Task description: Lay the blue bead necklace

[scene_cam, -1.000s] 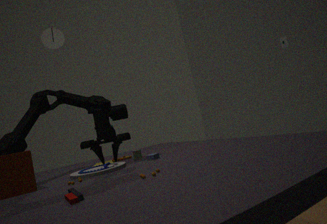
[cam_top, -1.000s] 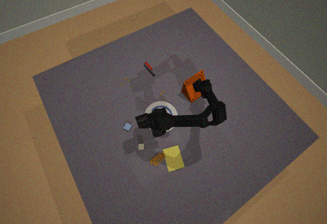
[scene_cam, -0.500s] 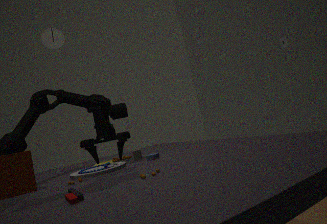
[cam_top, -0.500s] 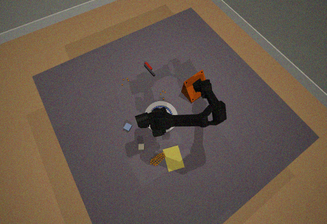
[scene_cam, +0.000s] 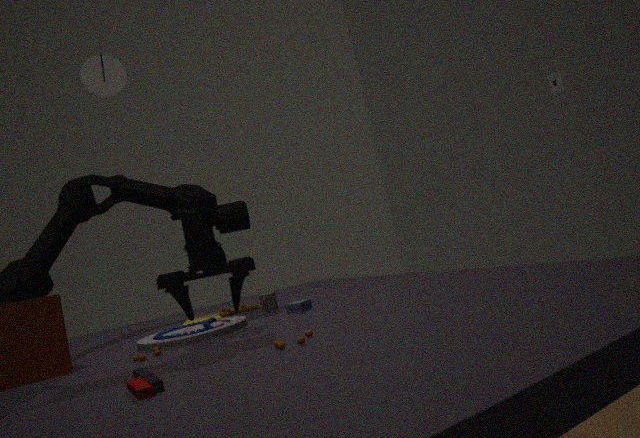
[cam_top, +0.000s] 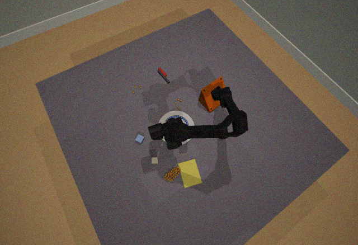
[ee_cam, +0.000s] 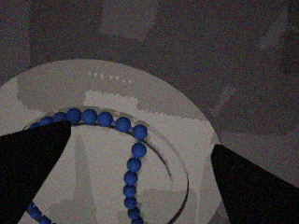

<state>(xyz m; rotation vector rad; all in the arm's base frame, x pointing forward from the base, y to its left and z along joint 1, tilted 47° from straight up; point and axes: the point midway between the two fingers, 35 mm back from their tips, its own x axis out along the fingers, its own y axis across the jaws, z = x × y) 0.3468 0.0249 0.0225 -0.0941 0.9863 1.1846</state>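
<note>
My gripper tip is now 6 cm past the round white bead board, 3 cm to the left of it and 1 cm above it. Also, from my gripper tip: cream cube (14 cm ahead, 4 cm to the left); yellow sheet (4 cm ahead, 20 cm to the left, 2 cm below); light blue cube (13 cm ahead, 10 cm to the right, 1 cm below).
</note>
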